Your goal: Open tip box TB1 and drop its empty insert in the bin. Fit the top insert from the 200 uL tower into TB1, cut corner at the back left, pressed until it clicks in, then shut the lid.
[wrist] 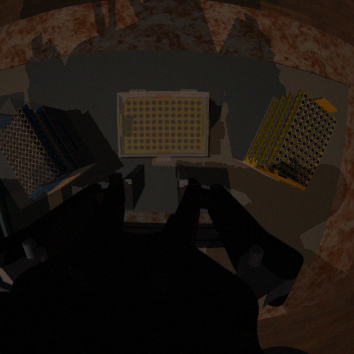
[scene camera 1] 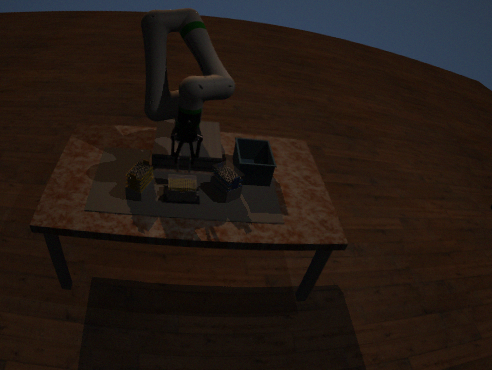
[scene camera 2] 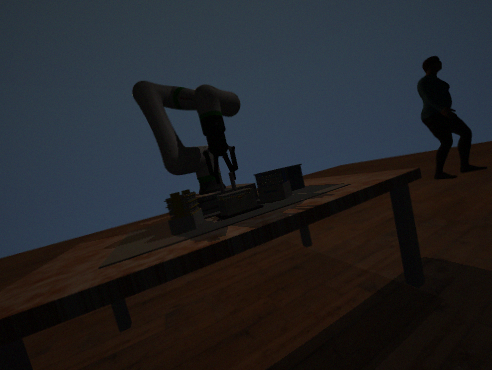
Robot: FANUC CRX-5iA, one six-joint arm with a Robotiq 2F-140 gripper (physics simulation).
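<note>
Tip box TB1 (scene camera 1: pixel 182 194) (scene camera 2: pixel 238 202) (wrist: pixel 162 154) stands upright on the grey mat. A yellow, holed insert (wrist: pixel 164 125) shows inside its pale rim, under what looks like a shut clear lid. The 200 uL tower (scene camera 1: pixel 139 176) (scene camera 2: pixel 183 206) (wrist: pixel 295 140), a stack of yellow inserts, stands at the right in the wrist view and at the left in scene view 1. My gripper (scene camera 1: pixel 185 167) (scene camera 2: pixel 228 182) (wrist: pixel 160 175) points down, open with nothing between its fingers, above and just behind the box on the robot's side. The dark bin (scene camera 1: pixel 257 173) stands right of the robot base in scene view 1.
A tower with blue inserts (scene camera 1: pixel 228 181) (wrist: pixel 30 150) stands between the box and the bin. The mat (scene camera 1: pixel 112 202) (scene camera 2: pixel 130 252) (wrist: pixel 165 70) lies on the red mottled table (scene camera 1: pixel 310 200). A person (scene camera 2: pixel 437 107) stands beyond the table in scene view 2. The light is dim.
</note>
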